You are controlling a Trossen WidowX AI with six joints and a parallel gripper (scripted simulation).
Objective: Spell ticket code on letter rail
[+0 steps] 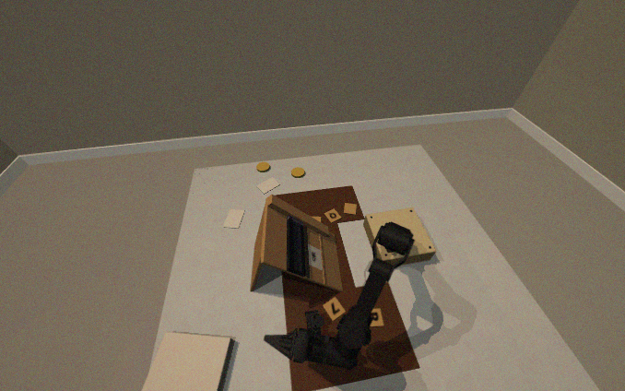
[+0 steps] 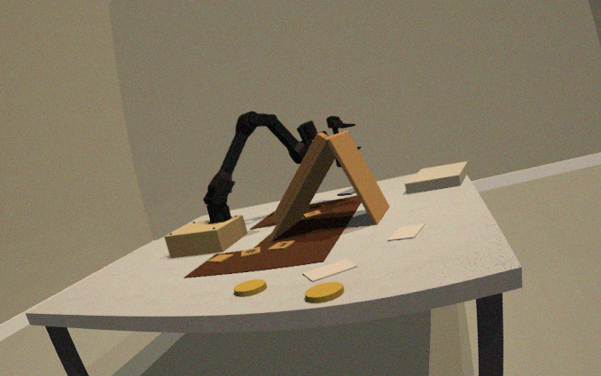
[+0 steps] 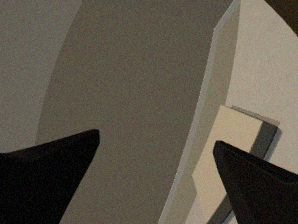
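Right now my gripper tip is 17 cm past the white ticket, 25 cm to the left of it and 12 cm above it. The rest, counted from my gripper tip: flat beige box: 27 cm ahead, 4 cm to the left, 21 cm below; brown mat: 27 cm behind, 29 cm to the right, 23 cm below.
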